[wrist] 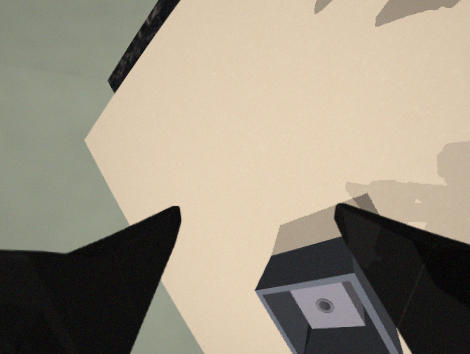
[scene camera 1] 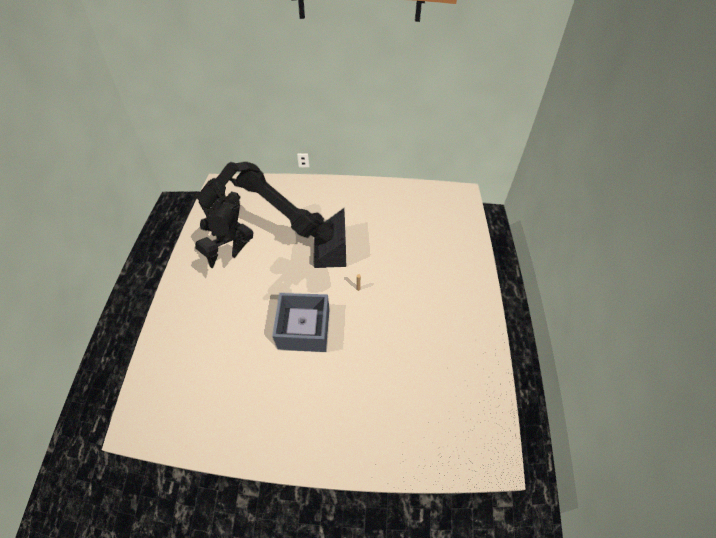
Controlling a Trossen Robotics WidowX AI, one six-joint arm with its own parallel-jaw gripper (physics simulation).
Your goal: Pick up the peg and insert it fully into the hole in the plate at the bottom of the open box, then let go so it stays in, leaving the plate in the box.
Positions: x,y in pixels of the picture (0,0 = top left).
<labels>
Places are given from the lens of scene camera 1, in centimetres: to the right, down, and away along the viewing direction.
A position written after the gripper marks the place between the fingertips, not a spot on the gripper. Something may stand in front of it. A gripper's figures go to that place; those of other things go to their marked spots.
gripper (scene camera 1: pixel 222 262): -41, -2, 111
blue-grey box (scene camera 1: pixel 286 301): -24, 11, 125
pale lilac plate (scene camera 1: pixel 301 321): -18, 17, 123
</labels>
